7 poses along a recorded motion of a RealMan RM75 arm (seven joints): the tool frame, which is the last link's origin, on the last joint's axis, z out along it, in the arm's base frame.
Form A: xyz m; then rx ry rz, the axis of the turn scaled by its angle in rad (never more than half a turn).
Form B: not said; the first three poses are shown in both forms.
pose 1, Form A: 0.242 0.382 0.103 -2.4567 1.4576 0.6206
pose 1, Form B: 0.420 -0.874 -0.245 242; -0.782 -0.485 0.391 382; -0.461 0.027 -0.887 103; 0 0 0 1
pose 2, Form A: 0.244 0.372 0.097 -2.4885 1.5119 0.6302
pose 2, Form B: 0.399 -0.876 -0.269 244; -0.808 -0.475 0.348 372; -0.433 0.078 -0.898 97; 0 0 0 1
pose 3, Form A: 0.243 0.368 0.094 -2.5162 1.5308 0.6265
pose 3, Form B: 0.399 -0.873 -0.280 243; -0.819 -0.477 0.319 368; -0.412 0.102 -0.905 94; 0 0 0 1
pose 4, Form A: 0.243 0.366 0.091 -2.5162 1.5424 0.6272
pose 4, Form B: 0.393 -0.875 -0.282 243; -0.824 -0.472 0.315 366; -0.409 0.108 -0.906 91; 0 0 0 1
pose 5, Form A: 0.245 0.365 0.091 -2.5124 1.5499 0.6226
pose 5, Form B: 0.389 -0.878 -0.279 245; -0.827 -0.466 0.315 365; -0.406 0.108 -0.907 91; 0 0 0 1
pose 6, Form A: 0.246 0.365 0.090 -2.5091 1.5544 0.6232
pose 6, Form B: 0.386 -0.880 -0.278 246; -0.828 -0.463 0.316 365; -0.407 0.108 -0.907 90; 0 0 0 1
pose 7, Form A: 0.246 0.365 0.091 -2.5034 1.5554 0.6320
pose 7, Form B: 0.382 -0.880 -0.281 246; -0.827 -0.462 0.321 365; -0.412 0.110 -0.904 91; 0 0 0 1
